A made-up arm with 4 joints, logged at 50 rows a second.
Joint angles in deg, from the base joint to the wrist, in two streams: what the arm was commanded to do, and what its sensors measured. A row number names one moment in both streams.
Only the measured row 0 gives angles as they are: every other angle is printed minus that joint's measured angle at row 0.
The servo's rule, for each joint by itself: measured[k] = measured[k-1] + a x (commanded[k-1-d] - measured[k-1]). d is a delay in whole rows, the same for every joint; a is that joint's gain. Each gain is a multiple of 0.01, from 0.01 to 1. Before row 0 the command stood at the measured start. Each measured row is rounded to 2 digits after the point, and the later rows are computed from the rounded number. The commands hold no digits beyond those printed.
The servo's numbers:
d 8
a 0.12 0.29 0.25 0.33
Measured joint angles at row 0:
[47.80, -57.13, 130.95, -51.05]
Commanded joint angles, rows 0 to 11:
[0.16, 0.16, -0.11, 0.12]
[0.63, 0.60, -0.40, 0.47]
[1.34, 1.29, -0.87, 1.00]
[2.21, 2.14, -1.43, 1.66]
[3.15, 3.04, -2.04, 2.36]
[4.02, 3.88, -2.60, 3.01]
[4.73, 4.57, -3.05, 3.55]
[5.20, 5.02, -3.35, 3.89]
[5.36, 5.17, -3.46, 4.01]
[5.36, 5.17, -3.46, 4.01]
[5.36, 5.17, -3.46, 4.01]
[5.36, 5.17, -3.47, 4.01]
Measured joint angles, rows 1 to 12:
[0.00, 0.00, 0.00, 0.00]
[0.00, 0.00, 0.00, 0.00]
[0.00, 0.00, 0.00, 0.00]
[0.00, 0.00, 0.00, 0.00]
[0.00, 0.00, 0.00, 0.00]
[0.00, 0.00, 0.00, 0.00]
[0.00, 0.00, 0.00, 0.00]
[0.00, 0.00, 0.00, 0.00]
[0.02, 0.05, -0.03, 0.04]
[0.09, 0.21, -0.12, 0.18]
[0.24, 0.52, -0.31, 0.45]
[0.48, 0.99, -0.59, 0.85]

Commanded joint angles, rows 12 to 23:
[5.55, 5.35, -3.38, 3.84]
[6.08, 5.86, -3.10, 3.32]
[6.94, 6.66, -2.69, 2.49]
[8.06, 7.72, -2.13, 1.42]
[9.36, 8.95, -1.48, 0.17]
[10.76, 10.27, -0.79, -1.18]
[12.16, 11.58, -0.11, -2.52]
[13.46, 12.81, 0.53, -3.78]
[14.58, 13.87, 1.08, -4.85]
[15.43, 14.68, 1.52, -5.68]
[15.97, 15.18, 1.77, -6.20]
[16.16, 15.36, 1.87, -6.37]
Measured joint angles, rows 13 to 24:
[0.80, 1.58, -0.95, 1.35]
[1.19, 2.25, -1.36, 1.90]
[1.61, 2.92, -1.78, 2.44]
[2.04, 3.53, -2.17, 2.92]
[2.44, 4.01, -2.49, 3.28]
[2.79, 4.35, -2.73, 3.52]
[3.10, 4.59, -2.91, 3.68]
[3.37, 4.76, -3.05, 3.79]
[3.63, 4.93, -3.13, 3.81]
[3.92, 5.20, -3.12, 3.65]
[4.28, 5.62, -3.01, 3.27]
[4.73, 6.23, -2.79, 2.66]

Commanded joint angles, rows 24 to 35:
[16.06, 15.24, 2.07, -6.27]
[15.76, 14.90, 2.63, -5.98]
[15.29, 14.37, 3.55, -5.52]
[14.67, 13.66, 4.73, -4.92]
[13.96, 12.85, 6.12, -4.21]
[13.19, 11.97, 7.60, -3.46]
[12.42, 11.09, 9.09, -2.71]
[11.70, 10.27, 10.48, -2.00]
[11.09, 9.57, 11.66, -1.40]
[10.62, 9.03, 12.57, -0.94]
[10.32, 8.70, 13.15, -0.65]
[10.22, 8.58, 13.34, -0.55]
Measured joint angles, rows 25 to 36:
[5.29, 7.02, -2.46, 1.84]
[5.95, 7.96, -2.04, 0.84]
[6.70, 9.01, -1.56, -0.27]
[7.51, 10.11, -1.04, -1.43]
[8.36, 11.20, -0.51, -2.56]
[9.21, 12.21, 0.00, -3.59]
[10.02, 13.07, 0.44, -4.45]
[10.76, 13.73, 0.80, -5.08]
[11.40, 14.17, 1.12, -5.47]
[11.92, 14.38, 1.50, -5.64]
[12.32, 14.38, 2.01, -5.60]
[12.60, 14.17, 2.69, -5.38]

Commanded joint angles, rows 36 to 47:
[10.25, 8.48, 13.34, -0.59]
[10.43, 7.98, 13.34, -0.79]
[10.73, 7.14, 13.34, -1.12]
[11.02, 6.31, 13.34, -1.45]
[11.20, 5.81, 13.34, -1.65]
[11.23, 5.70, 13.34, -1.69]
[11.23, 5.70, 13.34, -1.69]
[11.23, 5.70, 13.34, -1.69]
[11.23, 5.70, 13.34, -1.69]
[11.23, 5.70, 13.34, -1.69]
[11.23, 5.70, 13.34, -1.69]
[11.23, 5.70, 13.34, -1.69]
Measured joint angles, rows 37 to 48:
[12.76, 13.79, 3.55, -4.99]
[12.81, 13.26, 4.56, -4.49]
[12.76, 12.63, 5.69, -3.90]
[12.63, 11.95, 6.89, -3.27]
[12.45, 11.26, 8.08, -2.65]
[12.23, 10.61, 9.20, -2.09]
[12.00, 10.06, 10.19, -1.61]
[11.79, 9.63, 10.98, -1.26]
[11.61, 9.30, 11.57, -1.04]
[11.47, 8.92, 12.01, -0.96]
[11.38, 8.40, 12.34, -1.01]
[11.34, 7.79, 12.59, -1.16]

